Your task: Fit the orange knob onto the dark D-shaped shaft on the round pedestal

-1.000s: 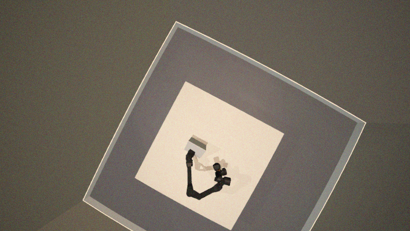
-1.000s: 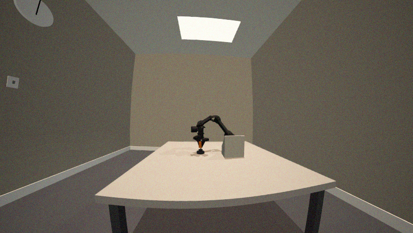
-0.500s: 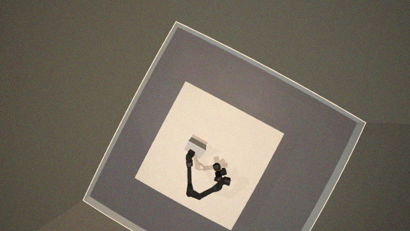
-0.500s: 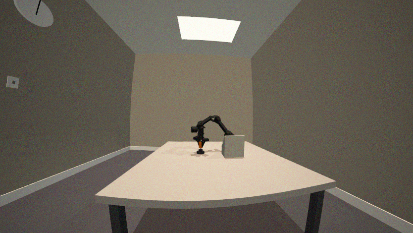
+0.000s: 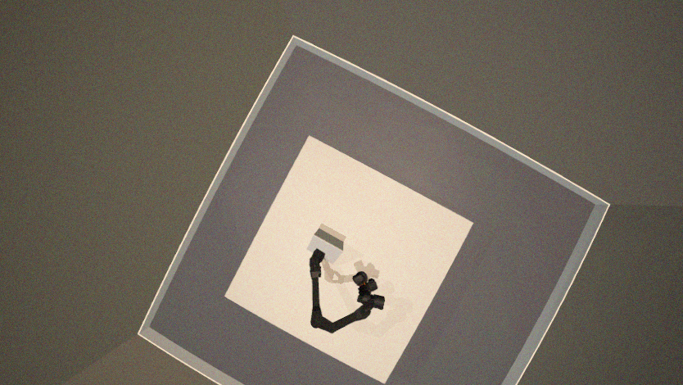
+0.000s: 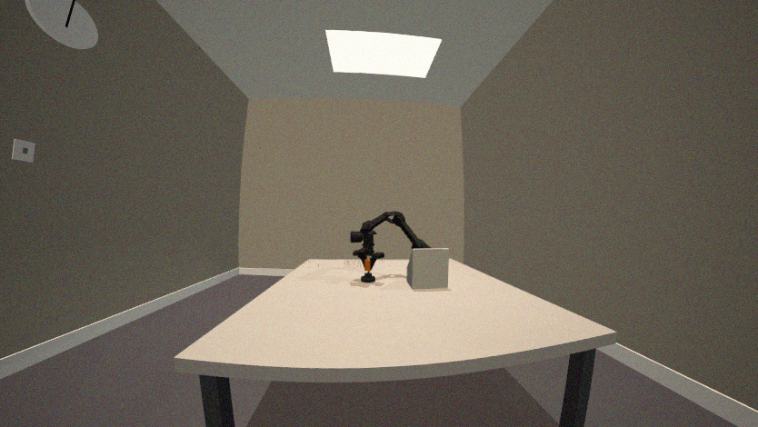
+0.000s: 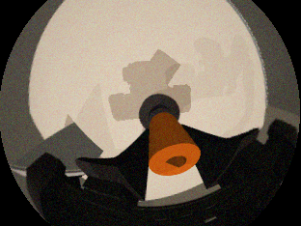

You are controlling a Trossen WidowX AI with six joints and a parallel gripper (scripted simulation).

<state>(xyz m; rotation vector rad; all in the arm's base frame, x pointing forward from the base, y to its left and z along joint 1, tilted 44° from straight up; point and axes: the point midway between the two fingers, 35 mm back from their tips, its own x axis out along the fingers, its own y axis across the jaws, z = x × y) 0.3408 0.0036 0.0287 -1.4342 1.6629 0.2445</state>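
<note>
My gripper tip is now 20 mm below the orange knob. From my gripper tip the other things lie so: dark round pedestal: 40 mm below.
</note>
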